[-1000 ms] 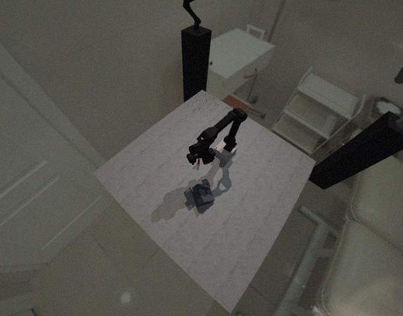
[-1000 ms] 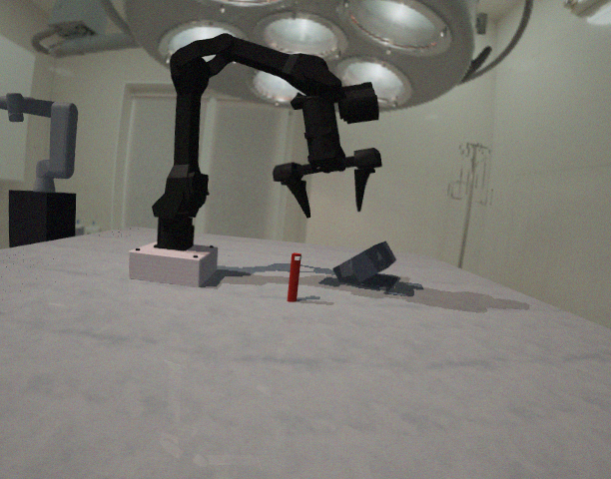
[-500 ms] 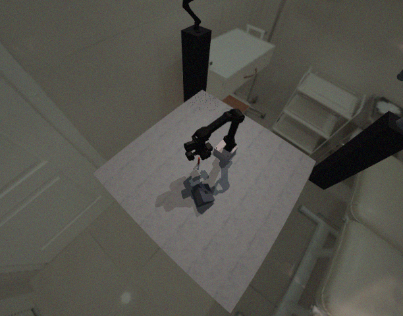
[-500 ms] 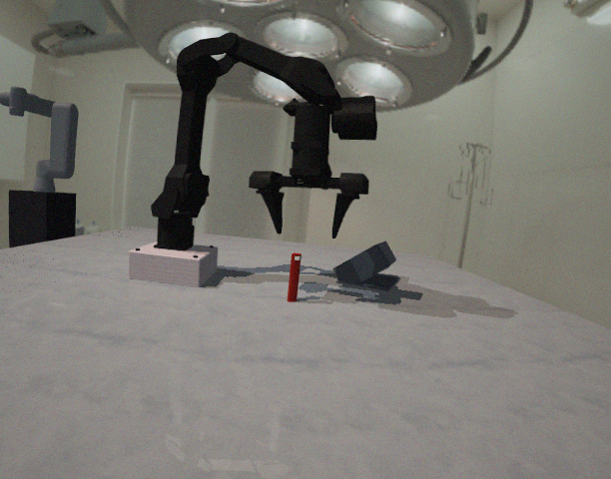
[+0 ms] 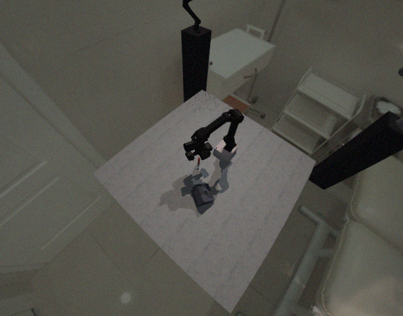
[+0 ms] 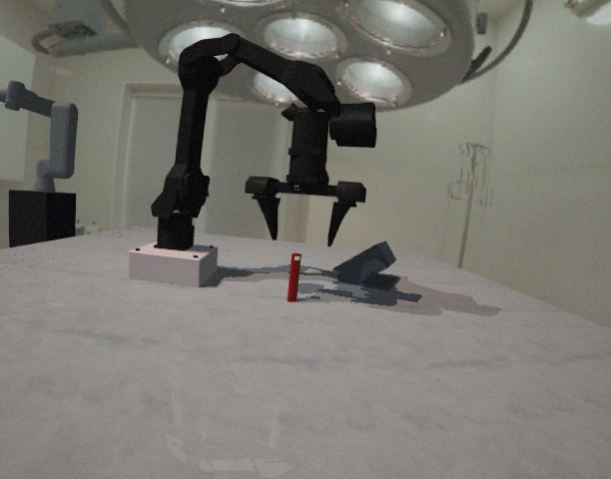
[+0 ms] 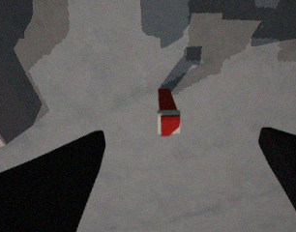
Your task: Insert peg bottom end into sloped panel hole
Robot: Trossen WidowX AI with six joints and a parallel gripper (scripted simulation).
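Now: gripper tip 4 cm above the red peg and 1 cm past it. Round my gripper tip: sloped dark grey panel 19 cm to the left, 18 cm ahead, 6 cm below.
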